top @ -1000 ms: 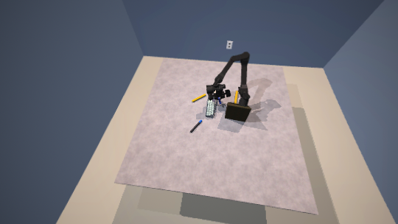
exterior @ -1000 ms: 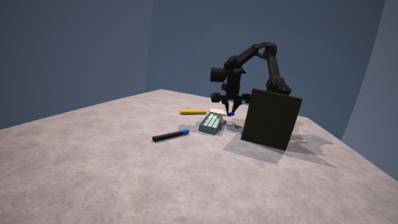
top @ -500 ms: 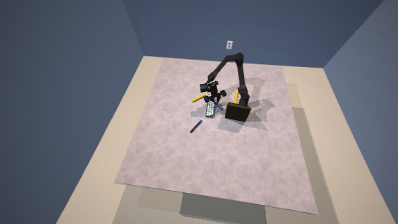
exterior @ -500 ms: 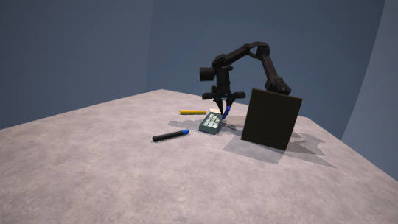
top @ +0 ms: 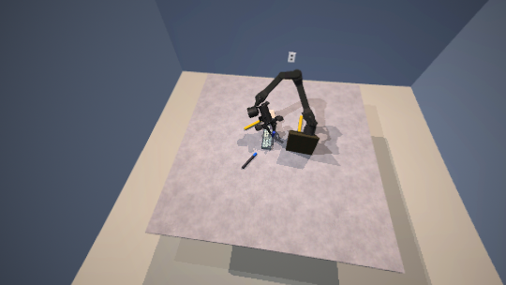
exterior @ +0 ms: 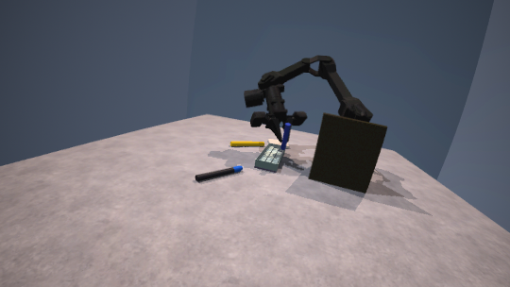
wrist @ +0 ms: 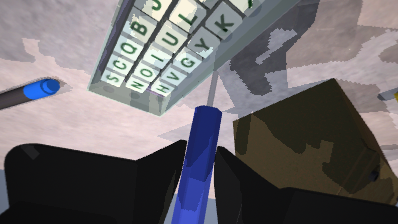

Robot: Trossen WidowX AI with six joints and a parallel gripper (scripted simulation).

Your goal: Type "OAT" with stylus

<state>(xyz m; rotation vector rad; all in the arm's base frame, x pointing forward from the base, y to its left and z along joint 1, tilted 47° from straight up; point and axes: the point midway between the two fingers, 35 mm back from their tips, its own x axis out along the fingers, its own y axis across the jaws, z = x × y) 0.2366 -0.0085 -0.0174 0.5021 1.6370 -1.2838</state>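
My gripper tip is 20 mm to the left of the grey stylus tip and 40 mm above it. From my gripper tip the other things lie so: yellow pencil (170 mm ahead, 100 mm to the right, 70 mm below); blue stylus (10 mm below); pen with blue cap (100 mm ahead, 160 mm to the left, 70 mm below).
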